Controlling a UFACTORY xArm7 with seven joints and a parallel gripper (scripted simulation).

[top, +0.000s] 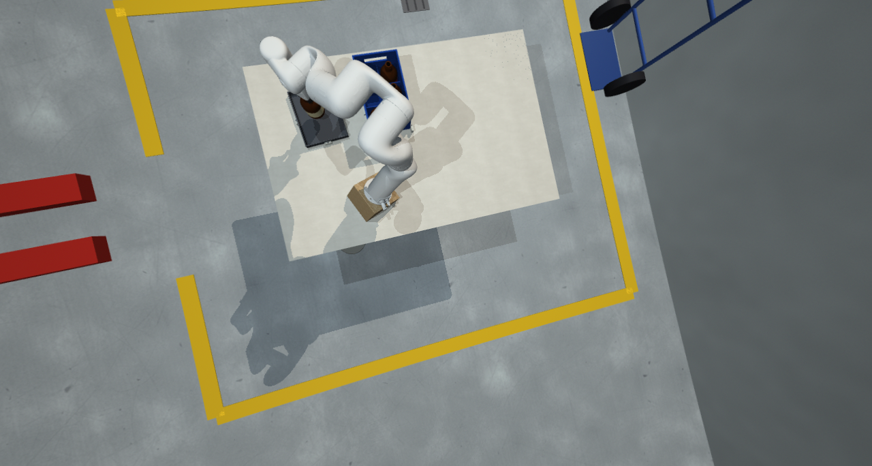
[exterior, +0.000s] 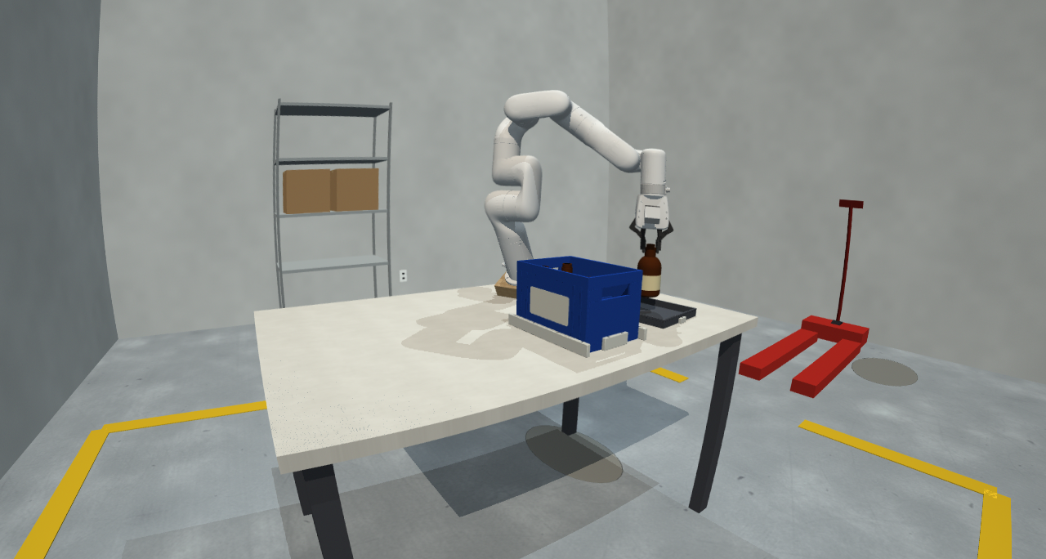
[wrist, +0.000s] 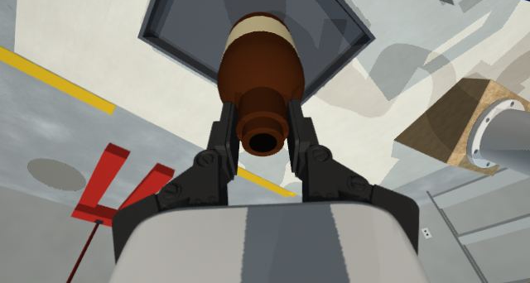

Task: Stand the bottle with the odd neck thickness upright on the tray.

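My hand is 200 mm above the dark grey tray. The rest, counted from my hand: blue crate: 40 mm behind, 300 mm to the right, 120 mm below.
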